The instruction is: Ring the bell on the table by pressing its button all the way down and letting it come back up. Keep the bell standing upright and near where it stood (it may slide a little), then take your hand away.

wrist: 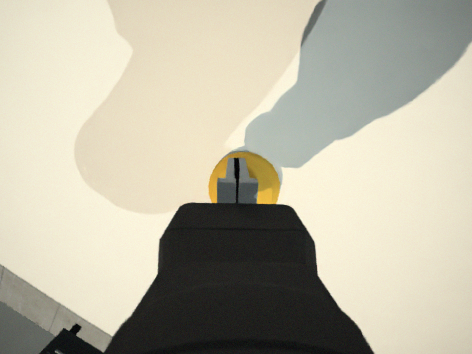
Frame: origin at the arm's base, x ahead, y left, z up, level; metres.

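Seen in the pictures: gripper, between the fingertips: (236, 168).
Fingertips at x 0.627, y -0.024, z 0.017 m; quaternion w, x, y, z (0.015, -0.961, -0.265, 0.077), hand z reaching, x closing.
A point is followed by its place in that frame.
The bell (268, 176) @(x 0.659, y -0.015, z 0.003 m) is a round yellow dome on the pale table top, at the middle of the wrist view. My gripper (236, 168) @(x 0.627, y -0.024, z 0.017 m) is shut, its two grey fingertips side by side with a thin dark line between them and nothing held. The fingers are over the bell and cover its middle, so the button is hidden. How much height lies between the fingertips and the button, and whether they touch, I cannot tell. The near edge of the bell is hidden behind the dark gripper body.
The pale table top (390, 200) @(x 0.798, y 0.035, z -0.029 m) carries a beige shadow at the upper left and a blue-grey shadow at the upper right that reaches the bell. At the lower left are the table's edge, a strip of grey tiles (35, 300) and a black object (72, 344).
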